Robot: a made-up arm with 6 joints. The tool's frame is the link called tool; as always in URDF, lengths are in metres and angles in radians. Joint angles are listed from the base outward. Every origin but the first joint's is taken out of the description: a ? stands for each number. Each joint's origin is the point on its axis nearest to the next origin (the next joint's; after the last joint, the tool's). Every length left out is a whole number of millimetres.
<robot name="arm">
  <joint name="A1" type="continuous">
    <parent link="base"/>
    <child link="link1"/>
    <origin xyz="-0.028 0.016 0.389"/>
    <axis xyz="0 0 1"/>
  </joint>
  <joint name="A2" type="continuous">
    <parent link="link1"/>
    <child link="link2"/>
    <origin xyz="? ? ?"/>
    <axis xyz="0 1 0"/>
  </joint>
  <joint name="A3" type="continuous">
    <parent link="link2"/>
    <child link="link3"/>
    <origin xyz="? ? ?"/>
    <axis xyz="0 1 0"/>
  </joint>
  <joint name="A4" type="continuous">
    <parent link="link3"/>
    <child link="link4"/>
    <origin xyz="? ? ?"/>
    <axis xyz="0 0 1"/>
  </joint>
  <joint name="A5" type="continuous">
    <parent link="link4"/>
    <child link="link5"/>
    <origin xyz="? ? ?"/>
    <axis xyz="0 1 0"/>
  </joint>
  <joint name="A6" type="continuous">
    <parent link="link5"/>
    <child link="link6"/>
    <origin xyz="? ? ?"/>
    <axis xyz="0 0 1"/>
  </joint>
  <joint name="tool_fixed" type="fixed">
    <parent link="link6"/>
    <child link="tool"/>
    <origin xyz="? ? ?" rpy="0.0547 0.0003 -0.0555"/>
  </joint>
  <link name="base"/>
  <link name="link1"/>
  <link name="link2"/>
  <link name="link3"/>
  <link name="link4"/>
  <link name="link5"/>
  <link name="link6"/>
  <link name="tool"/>
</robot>
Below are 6 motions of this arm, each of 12 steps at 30 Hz.
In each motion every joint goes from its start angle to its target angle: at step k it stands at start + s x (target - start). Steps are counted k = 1, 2, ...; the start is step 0. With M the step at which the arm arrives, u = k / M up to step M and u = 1 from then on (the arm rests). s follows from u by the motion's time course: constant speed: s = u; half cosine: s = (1 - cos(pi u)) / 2; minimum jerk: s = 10 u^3 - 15 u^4 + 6 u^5.
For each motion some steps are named. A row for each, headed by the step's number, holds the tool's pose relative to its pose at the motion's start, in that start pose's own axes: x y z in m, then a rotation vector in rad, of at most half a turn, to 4 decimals.
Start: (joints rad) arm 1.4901 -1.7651 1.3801 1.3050 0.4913 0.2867
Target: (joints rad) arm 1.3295 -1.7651 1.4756 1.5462 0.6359 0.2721
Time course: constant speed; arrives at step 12
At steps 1, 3, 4, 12:
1: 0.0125 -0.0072 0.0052 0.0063 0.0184 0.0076
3: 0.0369 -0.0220 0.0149 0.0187 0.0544 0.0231
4: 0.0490 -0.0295 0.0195 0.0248 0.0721 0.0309
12: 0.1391 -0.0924 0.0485 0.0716 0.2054 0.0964

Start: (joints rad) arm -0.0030 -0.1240 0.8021 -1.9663 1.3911 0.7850
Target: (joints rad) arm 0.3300 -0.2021 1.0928 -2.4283 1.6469 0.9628
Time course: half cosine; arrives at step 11
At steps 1, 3, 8, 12:
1: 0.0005 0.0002 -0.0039 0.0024 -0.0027 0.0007
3: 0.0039 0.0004 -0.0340 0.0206 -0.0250 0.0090
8: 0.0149 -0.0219 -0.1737 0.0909 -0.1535 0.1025
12: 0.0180 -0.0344 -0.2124 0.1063 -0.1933 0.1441

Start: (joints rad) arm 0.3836 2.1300 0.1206 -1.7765 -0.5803 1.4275
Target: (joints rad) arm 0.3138 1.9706 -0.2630 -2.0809 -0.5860 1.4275
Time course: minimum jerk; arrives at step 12
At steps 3, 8, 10, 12:
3: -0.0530 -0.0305 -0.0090 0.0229 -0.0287 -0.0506
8: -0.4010 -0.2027 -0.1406 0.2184 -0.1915 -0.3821
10: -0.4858 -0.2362 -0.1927 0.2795 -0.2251 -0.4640
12: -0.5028 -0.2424 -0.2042 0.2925 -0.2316 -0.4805

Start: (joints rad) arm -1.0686 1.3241 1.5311 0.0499 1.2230 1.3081
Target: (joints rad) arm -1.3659 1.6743 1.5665 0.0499 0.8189 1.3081
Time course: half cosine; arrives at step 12
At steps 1, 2, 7, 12:
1: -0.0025 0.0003 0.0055 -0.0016 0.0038 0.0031
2: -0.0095 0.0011 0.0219 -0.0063 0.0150 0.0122
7: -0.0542 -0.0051 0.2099 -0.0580 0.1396 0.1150
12: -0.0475 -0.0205 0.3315 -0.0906 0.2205 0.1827

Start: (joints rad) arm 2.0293 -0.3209 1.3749 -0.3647 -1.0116 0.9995
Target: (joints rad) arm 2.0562 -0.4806 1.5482 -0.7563 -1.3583 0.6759
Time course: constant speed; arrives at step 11
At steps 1, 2, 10, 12:
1: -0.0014 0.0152 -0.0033 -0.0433 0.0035 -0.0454
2: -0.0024 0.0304 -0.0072 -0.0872 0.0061 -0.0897
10: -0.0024 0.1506 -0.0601 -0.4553 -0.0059 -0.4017
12: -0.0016 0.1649 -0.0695 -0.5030 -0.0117 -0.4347

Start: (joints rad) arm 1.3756 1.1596 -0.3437 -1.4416 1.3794 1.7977
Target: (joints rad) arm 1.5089 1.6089 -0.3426 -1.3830 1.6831 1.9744
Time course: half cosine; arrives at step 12
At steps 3, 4, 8, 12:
3: 0.0798 -0.0373 -0.0128 0.0440 0.0228 -0.0382
4: 0.1340 -0.0666 -0.0236 0.0749 0.0360 -0.0661
8: 0.3659 -0.2380 -0.0924 0.2170 0.0651 -0.2100
12: 0.4607 -0.3399 -0.1341 0.2813 0.0579 -0.2866

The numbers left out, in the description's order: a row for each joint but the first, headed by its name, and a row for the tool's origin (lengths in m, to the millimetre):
A2: -0.014 0.026 0
A3: -0.005 0 0.429
A4: 0.02 0 0.797
A5: -0.012 0.039 0
A6: 0.018 0 0.225
tool: -0.019 -0.023 0

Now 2 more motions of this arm.
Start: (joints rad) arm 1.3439 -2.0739 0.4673 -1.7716 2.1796 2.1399
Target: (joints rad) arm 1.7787 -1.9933 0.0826 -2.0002 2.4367 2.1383
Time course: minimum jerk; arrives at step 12
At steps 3, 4, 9, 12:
3: -0.0003 0.0234 0.0399 0.0629 -0.0437 0.0347
4: -0.0015 0.0453 0.0817 0.1275 -0.0896 0.0706
9: -0.0324 0.1325 0.3587 0.5378 -0.4103 0.3089
12: -0.0403 0.1379 0.4001 0.5980 -0.4620 0.3464

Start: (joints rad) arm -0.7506 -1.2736 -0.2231 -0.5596 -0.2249 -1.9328
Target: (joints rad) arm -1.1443 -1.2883 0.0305 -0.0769 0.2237 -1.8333
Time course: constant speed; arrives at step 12
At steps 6, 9, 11, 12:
6: -0.2604 -0.1406 -0.0393 -0.1512 -0.2661 0.3032
9: -0.3884 -0.2139 -0.0894 -0.2416 -0.4214 0.4277
11: -0.4706 -0.2629 -0.1341 -0.3076 -0.5310 0.4994
12: -0.5104 -0.2871 -0.1598 -0.3423 -0.5873 0.5317

